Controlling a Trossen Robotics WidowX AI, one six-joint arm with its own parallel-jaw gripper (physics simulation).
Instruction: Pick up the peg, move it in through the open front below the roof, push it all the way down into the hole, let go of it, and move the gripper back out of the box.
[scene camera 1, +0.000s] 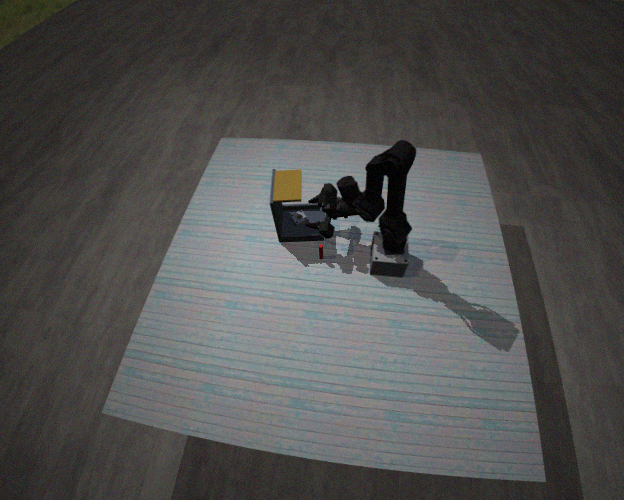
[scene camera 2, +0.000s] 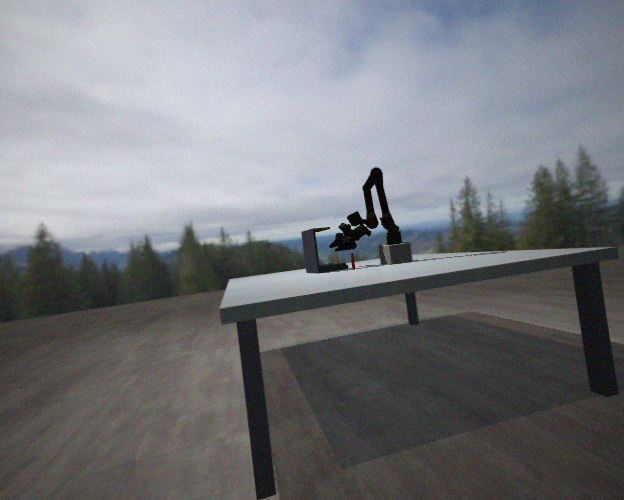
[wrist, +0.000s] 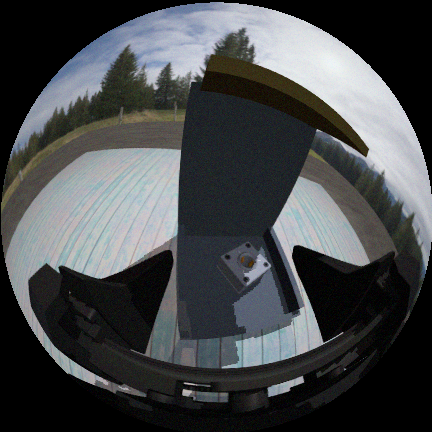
same spot on box: (scene camera 1: 286, 231) = (wrist: 205, 244)
